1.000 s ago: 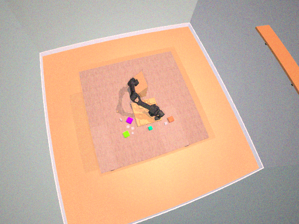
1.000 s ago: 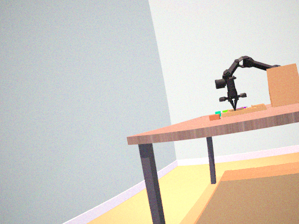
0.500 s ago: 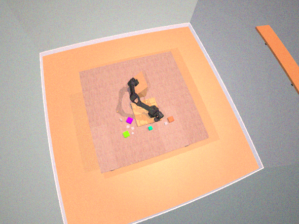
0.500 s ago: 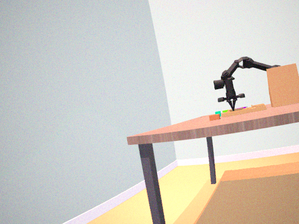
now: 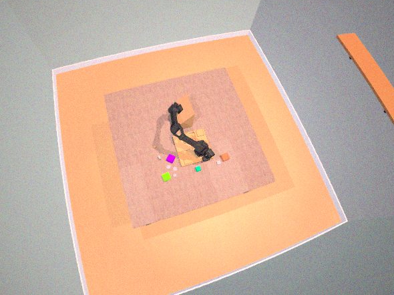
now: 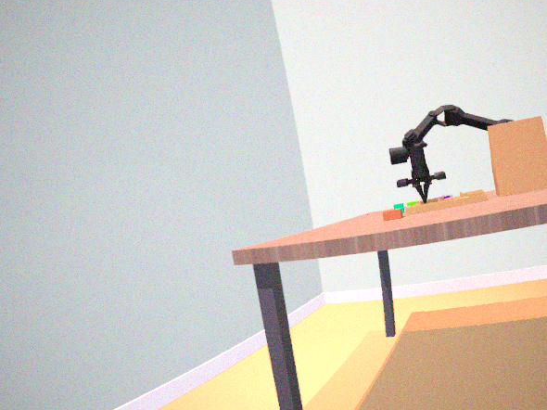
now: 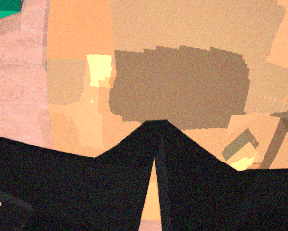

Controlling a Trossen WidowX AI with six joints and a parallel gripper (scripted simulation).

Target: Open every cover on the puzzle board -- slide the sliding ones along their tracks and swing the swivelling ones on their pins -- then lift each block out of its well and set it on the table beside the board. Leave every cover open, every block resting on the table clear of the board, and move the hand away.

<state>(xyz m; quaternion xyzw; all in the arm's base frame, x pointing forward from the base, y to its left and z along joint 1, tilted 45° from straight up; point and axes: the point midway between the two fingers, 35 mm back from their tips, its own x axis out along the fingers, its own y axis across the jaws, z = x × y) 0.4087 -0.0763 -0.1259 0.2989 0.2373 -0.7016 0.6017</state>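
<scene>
Right now the teal block is 110 mm ahead of my gripper tip, 90 mm to the right of it and 10 mm below it. Round my gripper tip: orange block 180 mm to the left, 110 mm ahead, 10 mm below; lime green block 370 mm to the right, 60 mm ahead, 10 mm below; magenta block 270 mm to the right, 70 mm behind, 10 mm below.
</scene>
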